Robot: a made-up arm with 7 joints.
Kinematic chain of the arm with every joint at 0, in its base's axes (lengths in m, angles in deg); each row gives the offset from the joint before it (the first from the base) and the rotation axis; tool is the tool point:
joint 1: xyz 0 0 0.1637 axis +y
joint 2: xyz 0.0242 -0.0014 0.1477 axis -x
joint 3: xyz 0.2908 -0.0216 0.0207 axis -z
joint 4: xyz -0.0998 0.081 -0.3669 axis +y
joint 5: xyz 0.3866 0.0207 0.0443 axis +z
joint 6: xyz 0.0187 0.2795 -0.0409 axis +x
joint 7: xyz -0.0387 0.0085 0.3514 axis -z
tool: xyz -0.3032 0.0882 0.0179
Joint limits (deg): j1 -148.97..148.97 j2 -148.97..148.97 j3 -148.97..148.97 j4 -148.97..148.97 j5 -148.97..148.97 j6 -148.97..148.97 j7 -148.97..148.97
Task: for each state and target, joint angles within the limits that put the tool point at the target. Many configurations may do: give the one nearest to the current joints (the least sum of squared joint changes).
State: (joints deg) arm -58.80 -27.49 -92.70 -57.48 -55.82 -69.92 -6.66
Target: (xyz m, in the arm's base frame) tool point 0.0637 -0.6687 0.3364
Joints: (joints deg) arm -57.82 -28.00 -138.11 -70.08 -50.26 -29.16 -43.41
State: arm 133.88 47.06 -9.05 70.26 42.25 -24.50 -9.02
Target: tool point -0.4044 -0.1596 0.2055
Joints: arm 138.87 85.84 -29.71 83.78 24.83 -26.94 -7.52
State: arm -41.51 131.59 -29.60 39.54 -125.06 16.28 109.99
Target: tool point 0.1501 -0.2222 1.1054
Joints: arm -60.13 132.69 -28.79 39.27 -134.02 30.02 121.20
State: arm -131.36 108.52 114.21 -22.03 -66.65 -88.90 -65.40
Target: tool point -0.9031 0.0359 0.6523
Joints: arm -102.47 76.00 113.21 -13.11 -49.83 -56.98 -69.24
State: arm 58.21 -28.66 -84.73 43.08 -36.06 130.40 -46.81
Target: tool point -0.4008 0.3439 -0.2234
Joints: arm 42.18 -36.88 -85.70 38.21 -36.01 127.82 -52.65
